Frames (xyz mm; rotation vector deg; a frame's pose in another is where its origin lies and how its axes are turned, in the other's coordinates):
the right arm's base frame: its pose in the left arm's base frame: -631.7 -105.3 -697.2 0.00 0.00 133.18
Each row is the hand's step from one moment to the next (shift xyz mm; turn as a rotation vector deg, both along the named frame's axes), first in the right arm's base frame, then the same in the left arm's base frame.
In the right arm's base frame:
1: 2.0 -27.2 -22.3 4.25 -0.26 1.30
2: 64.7 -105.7 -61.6 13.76 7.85 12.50
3: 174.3 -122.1 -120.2 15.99 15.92 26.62
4: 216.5 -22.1 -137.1 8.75 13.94 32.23
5: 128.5 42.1 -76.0 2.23 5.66 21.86
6: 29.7 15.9 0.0 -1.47 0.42 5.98
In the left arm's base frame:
1: 18.5 20.1 -22.3 -2.72 3.28 1.30
2: 32.8 119.5 -61.6 -15.14 4.66 12.50
3: -30.2 210.7 -120.2 -22.55 0.77 26.62
4: -132.0 173.0 -137.1 -16.15 -3.16 32.23
5: -118.6 64.9 -76.0 -5.65 -2.25 21.86
6: -31.9 10.8 0.0 0.70 -1.36 5.98

